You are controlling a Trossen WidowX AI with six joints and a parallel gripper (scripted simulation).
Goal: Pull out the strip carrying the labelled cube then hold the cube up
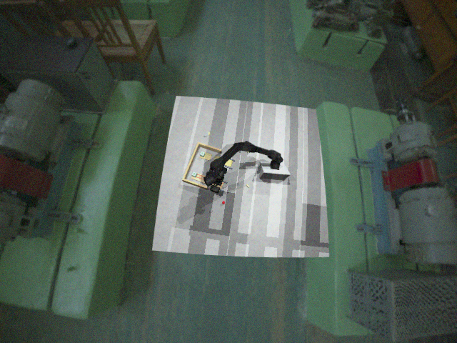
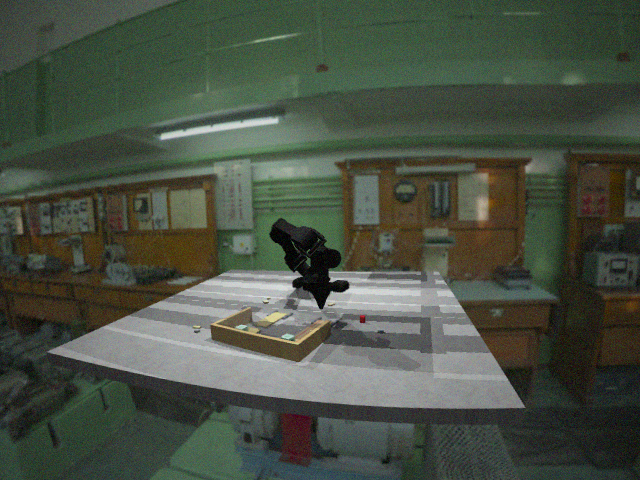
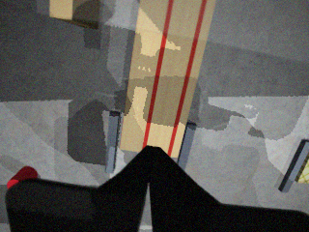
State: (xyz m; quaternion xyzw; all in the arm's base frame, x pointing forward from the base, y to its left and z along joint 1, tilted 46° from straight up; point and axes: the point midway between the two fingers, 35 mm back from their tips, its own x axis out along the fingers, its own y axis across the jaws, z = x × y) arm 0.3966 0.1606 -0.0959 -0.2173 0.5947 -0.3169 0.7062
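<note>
Right now my gripper tip is 13 cm to the right of the red piece, 6 cm past it and 5 cm above it.
</note>
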